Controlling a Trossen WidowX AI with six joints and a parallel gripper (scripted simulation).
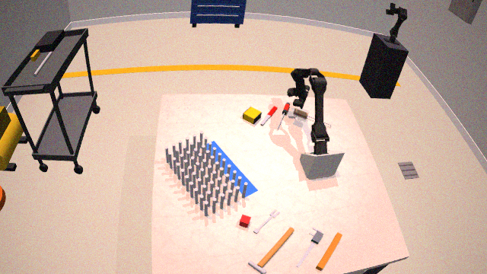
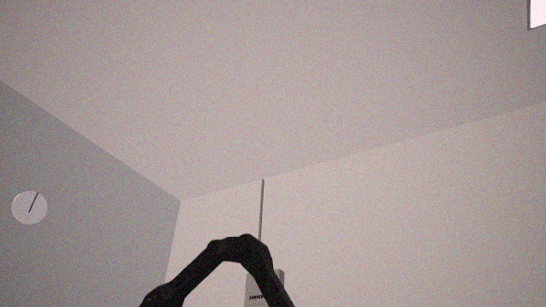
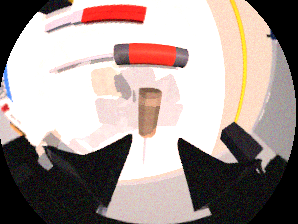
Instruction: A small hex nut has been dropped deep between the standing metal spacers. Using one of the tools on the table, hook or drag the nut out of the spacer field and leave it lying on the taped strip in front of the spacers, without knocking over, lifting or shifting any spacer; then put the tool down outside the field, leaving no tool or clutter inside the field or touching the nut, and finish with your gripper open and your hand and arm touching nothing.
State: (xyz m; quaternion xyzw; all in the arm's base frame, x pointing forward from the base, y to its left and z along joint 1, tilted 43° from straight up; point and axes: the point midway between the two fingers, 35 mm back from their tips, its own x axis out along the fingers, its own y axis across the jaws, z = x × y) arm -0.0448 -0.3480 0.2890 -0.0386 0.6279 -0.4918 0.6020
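My gripper tip is now 9 cm past the brown-handled screwdriver, 6 cm to the right of it and 6 cm above it. From my gripper tip the other things lie so: blue taped strip 51 cm ahead, 38 cm to the left, 8 cm below; yellow block 32 cm ahead, 6 cm below, 2 cm to the left; fork-ended tool 73 cm to the left, 39 cm ahead, 7 cm below.
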